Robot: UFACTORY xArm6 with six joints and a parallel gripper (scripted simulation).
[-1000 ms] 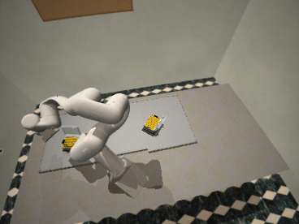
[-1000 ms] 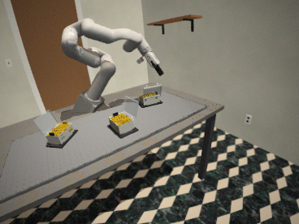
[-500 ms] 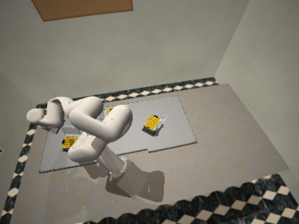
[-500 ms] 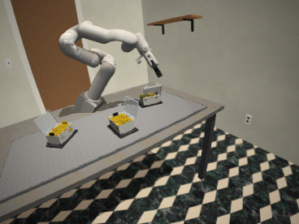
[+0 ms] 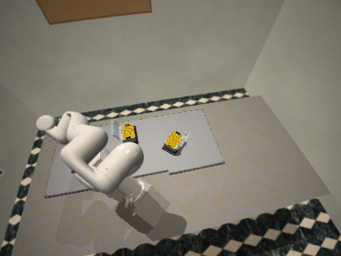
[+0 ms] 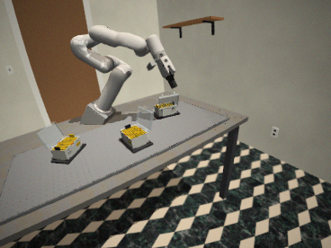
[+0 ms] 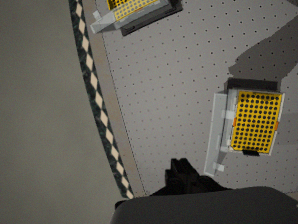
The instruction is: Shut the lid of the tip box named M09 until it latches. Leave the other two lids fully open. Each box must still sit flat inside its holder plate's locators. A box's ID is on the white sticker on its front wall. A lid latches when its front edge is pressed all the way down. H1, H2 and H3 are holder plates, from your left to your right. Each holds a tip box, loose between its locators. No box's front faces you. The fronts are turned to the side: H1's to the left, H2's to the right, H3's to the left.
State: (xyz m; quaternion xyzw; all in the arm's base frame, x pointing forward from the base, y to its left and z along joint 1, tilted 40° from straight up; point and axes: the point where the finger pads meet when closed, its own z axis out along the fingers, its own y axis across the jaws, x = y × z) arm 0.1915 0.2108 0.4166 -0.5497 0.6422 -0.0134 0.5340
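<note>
Right now the lid is 11 cm below my hand, 5 cm behind it and 2 cm to the right of it. From my hand the other things lie so: tip box: 14 cm below, 10 cm behind, 2 cm to the right.
</note>
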